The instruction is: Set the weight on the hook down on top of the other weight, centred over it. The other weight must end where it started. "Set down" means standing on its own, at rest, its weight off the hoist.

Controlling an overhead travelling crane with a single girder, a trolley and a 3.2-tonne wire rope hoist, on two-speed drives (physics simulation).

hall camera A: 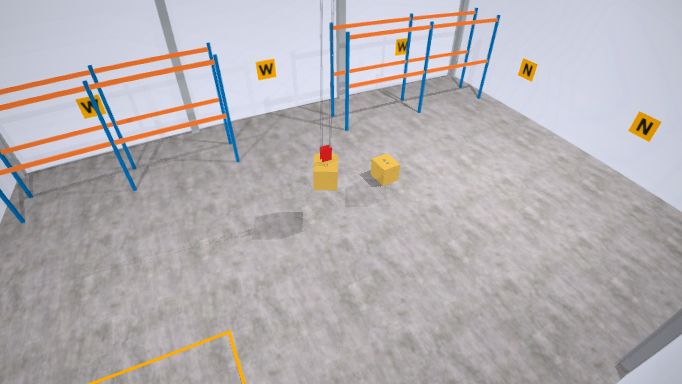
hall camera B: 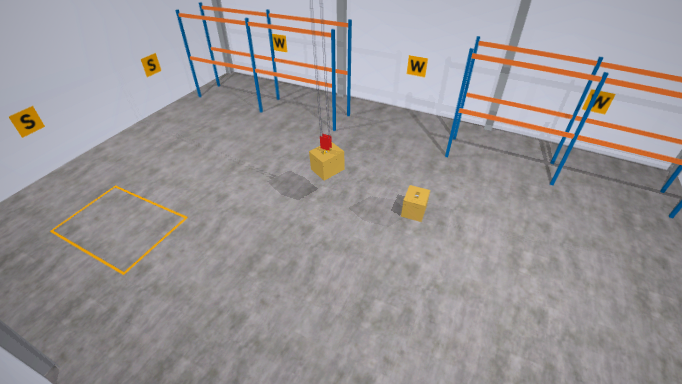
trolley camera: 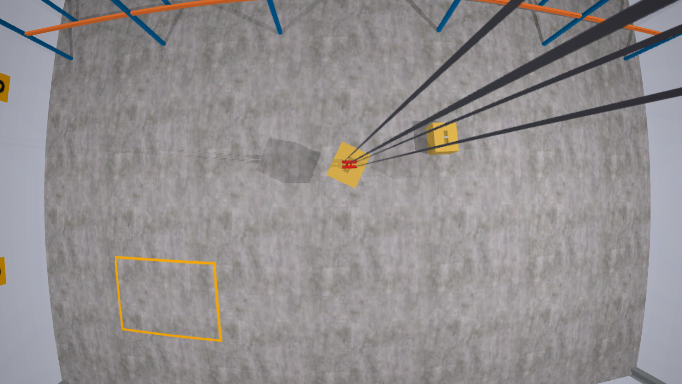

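Observation:
The hook's red block hangs on the ropes, with a yellow weight right under it. This weight hangs in the air, its shadow on the floor apart from it. The other yellow weight stands on the floor, upright, to the right of the hanging one in all three views. The two are apart sideways. In the trolley view the hanging weight is turned relative to the standing one. The hook itself is too small to make out.
Blue and orange racks stand along the W wall, behind both weights in the hall views. A yellow outlined rectangle is marked on the floor, lower left in the trolley view.

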